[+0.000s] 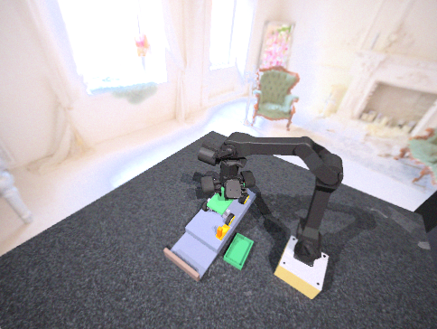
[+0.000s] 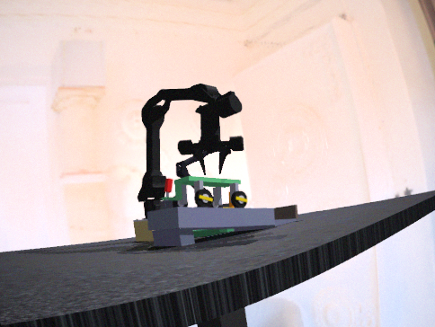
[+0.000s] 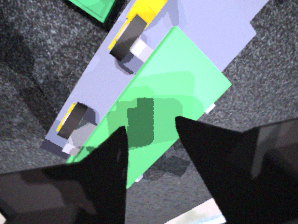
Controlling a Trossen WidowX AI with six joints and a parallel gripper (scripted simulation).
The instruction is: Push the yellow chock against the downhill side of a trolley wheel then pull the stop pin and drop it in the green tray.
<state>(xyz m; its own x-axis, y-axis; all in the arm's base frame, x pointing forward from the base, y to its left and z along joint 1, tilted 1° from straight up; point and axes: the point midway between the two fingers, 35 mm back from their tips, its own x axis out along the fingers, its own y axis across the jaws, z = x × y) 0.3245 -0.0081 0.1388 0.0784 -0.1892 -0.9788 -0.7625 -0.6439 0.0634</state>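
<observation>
Right now the red-headed stop pin is 150 mm to the right of my gripper tip, 40 mm below it and 30 mm behind it. From my gripper tip the other things lie so: green trolley (60 mm below, 30 mm to the right); then yellow chock (90 mm to the left, 90 mm below, 40 mm behind); then ramp (130 mm below, 30 mm to the right).
</observation>
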